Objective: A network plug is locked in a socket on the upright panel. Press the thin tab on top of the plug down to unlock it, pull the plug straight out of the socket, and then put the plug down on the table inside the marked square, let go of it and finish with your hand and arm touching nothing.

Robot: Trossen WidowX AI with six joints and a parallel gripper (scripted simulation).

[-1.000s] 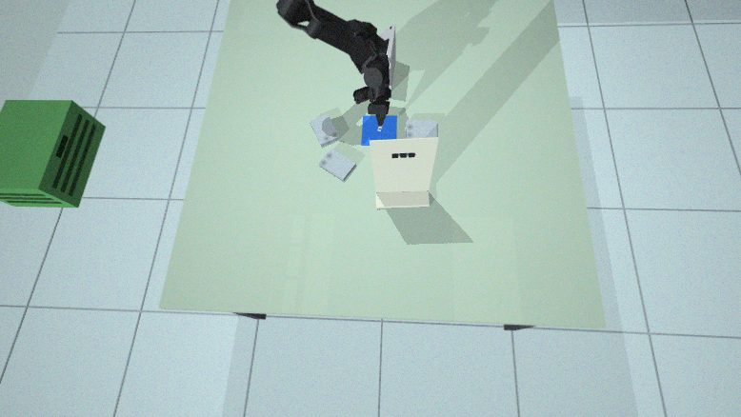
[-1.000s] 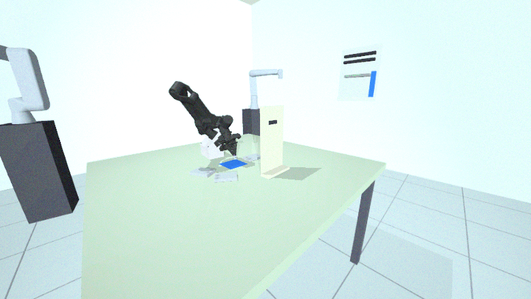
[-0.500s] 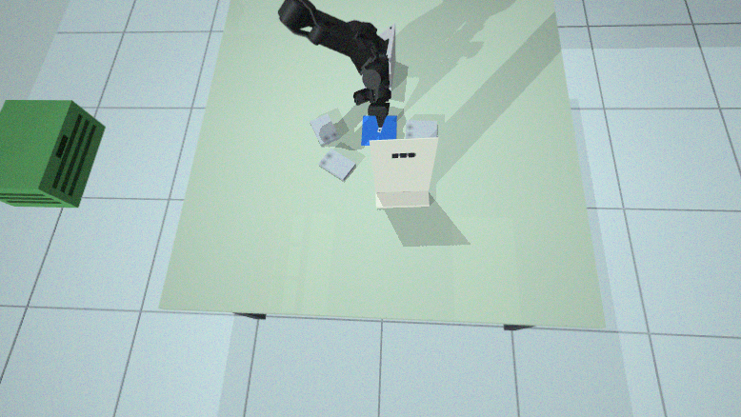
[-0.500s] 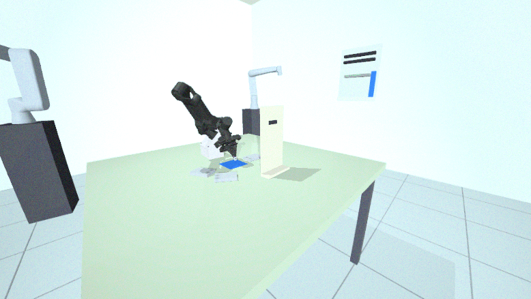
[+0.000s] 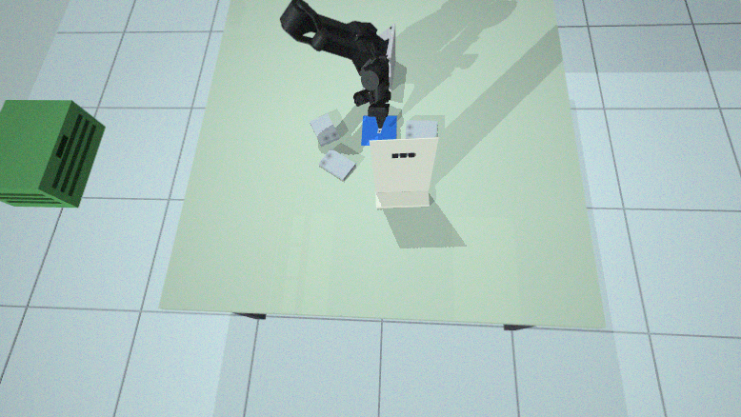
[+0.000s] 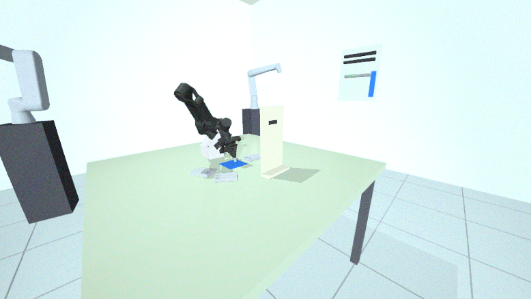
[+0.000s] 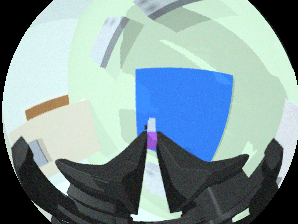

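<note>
The blue marked square lies 1 cm behind my gripper tip, 1 cm to the right of it and 4 cm below it. From my gripper tip the other things lie so: upright cream panel (22 cm ahead, 11 cm to the left, 12 cm above).
</note>
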